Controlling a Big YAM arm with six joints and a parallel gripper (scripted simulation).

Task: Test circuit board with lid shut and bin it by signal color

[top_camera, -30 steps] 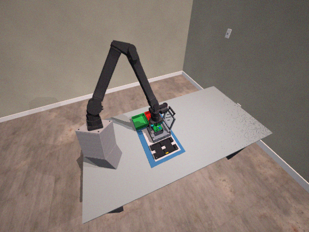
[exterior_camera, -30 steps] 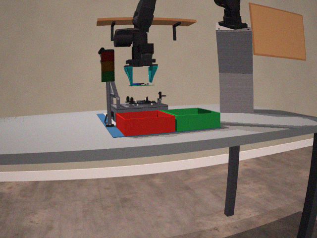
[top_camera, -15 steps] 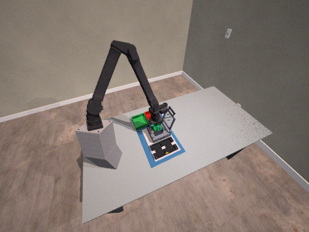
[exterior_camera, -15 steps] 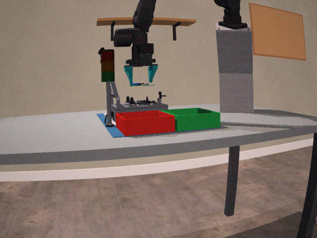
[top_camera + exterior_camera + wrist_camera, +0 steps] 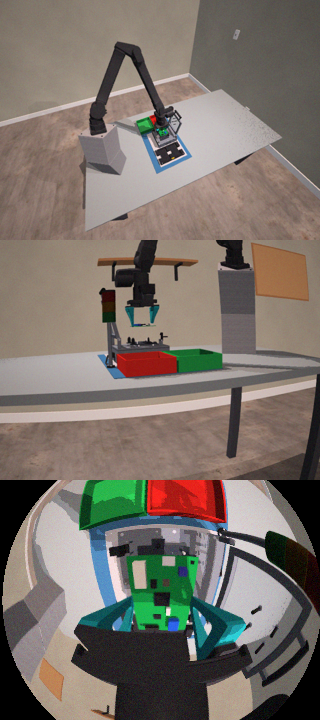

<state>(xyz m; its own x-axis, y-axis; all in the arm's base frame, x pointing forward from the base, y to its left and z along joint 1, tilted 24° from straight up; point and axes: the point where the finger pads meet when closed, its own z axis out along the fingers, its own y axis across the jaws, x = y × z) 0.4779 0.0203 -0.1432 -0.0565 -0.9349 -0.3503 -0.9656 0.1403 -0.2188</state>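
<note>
Now: the green circuit board right at my hand. Also, from my hand: tester lid: 13 cm ahead, 1 cm to the right, 5 cm above; tester plate: 1 cm ahead, 6 cm below; latch hook: 6 cm behind, 6 cm to the left, 5 cm below.
</note>
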